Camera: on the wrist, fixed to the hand. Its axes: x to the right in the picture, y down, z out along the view.
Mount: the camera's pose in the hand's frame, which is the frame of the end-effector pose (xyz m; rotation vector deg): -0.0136 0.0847 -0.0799 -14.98 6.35 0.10
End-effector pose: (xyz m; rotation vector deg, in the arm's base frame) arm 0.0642 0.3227 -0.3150 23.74 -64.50 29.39
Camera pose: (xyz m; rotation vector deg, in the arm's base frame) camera 0.0695 0.4335 -0.3529 8.92 -61.26 21.72
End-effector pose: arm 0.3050 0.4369 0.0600 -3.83 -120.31 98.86
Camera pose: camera 0.3261 0.5263 -0.0128 -13.46 -127.70 80.47
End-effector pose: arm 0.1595 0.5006 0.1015 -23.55 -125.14 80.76
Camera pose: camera 0.2140 0.5895 0.0480 -32.64 -130.75 61.69
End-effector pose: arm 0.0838 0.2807 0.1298 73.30 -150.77 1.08
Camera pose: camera 0.0409 0.3523 0.2121 66.05 -140.06 -13.69
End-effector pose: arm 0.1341 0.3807 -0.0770 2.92 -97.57 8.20
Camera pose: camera 0.2047 0.4739 -0.0856 -8.62 -91.58 -4.29
